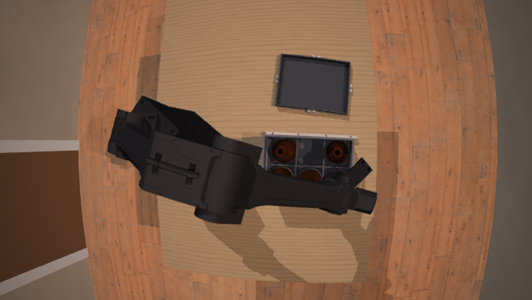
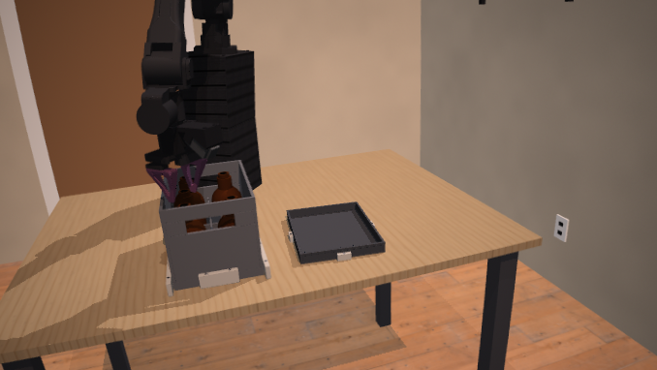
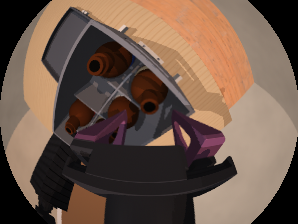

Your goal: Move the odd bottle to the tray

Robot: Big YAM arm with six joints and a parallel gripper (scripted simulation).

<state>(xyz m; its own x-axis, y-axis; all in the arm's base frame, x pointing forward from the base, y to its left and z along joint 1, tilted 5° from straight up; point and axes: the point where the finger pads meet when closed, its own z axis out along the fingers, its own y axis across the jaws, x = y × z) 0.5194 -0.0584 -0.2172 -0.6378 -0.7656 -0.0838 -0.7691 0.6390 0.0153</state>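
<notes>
Now: hand 100 mm past the grey crate, 100 mm above it and 40 mm to the right of it. The rest, counted from my hand: dark tray 320 mm to the left, 180 mm below, 120 mm behind.
</notes>
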